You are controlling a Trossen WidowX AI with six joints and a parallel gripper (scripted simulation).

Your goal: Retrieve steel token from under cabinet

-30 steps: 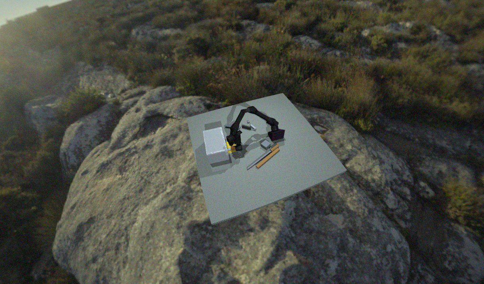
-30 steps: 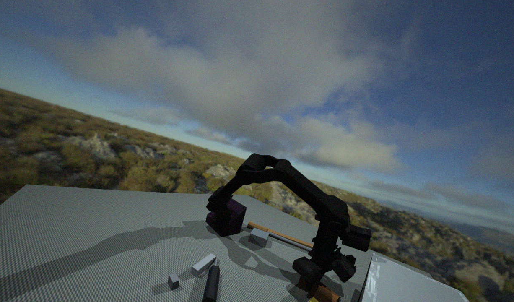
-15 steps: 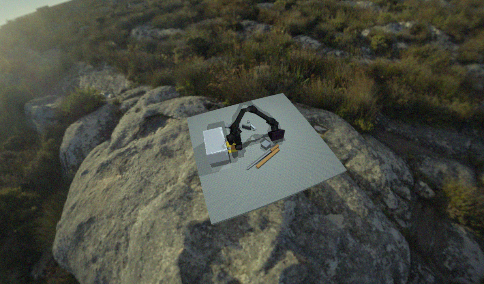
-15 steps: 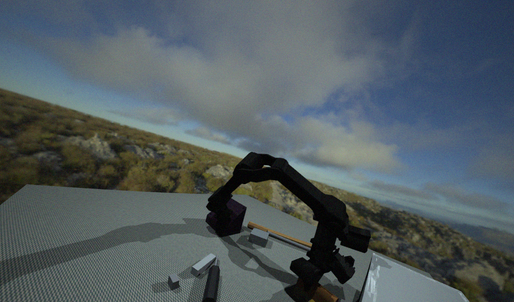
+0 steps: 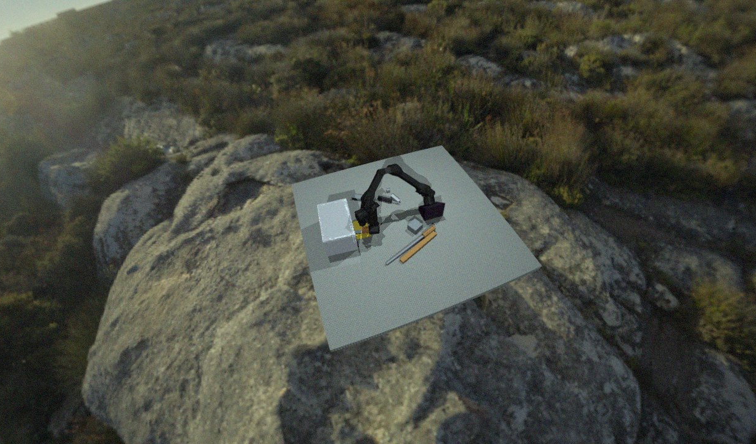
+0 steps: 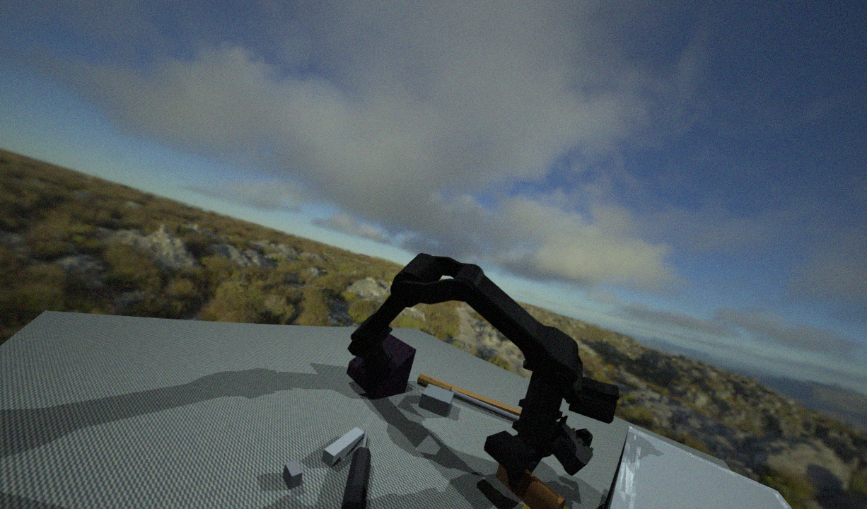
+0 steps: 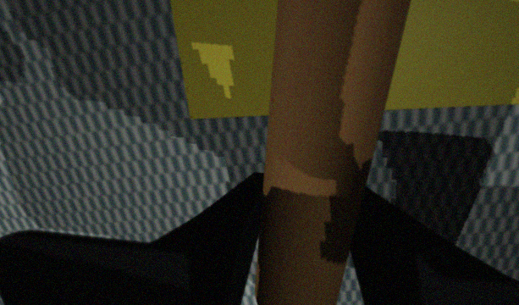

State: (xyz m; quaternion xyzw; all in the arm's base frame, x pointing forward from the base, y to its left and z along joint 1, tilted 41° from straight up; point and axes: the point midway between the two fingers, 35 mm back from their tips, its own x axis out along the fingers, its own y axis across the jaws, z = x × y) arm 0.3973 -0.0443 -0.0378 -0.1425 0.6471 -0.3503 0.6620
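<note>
The grey block is 250 mm behind my gripper tip, 90 mm to the left of it and 10 mm above it. From my gripper tip the other things lie so: grey bar 240 mm behind, 190 mm to the right; small grey cube 280 mm to the right, 230 mm behind; wooden stick 240 mm to the left, 200 mm behind.
</note>
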